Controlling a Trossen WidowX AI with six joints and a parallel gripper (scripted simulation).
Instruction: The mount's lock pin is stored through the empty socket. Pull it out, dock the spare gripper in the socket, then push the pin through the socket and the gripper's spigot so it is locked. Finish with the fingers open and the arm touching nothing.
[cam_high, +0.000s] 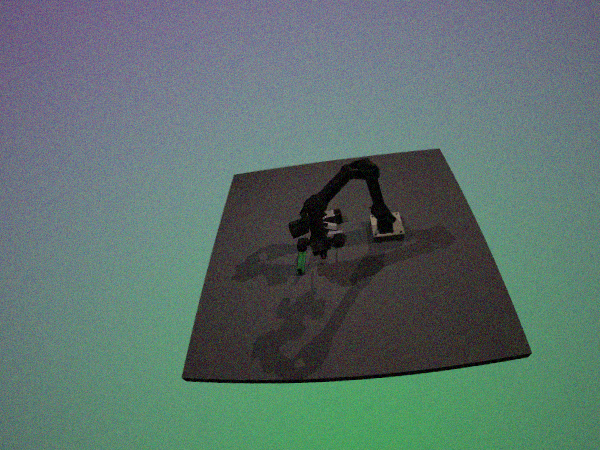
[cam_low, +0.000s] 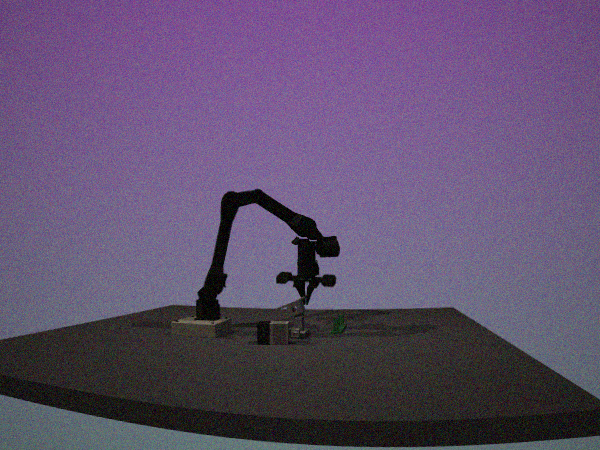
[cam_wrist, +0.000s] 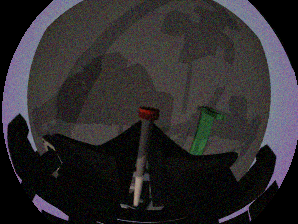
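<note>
Right now my gripper tip is 11 cm short of the green cradle, 5 cm to the left of it and 5 cm above it. Also, from my gripper tip: mount 2 cm behind, 17 cm to the right, 2 cm below; spare gripper 3 cm behind, 28 cm to the right, 5 cm below.
</note>
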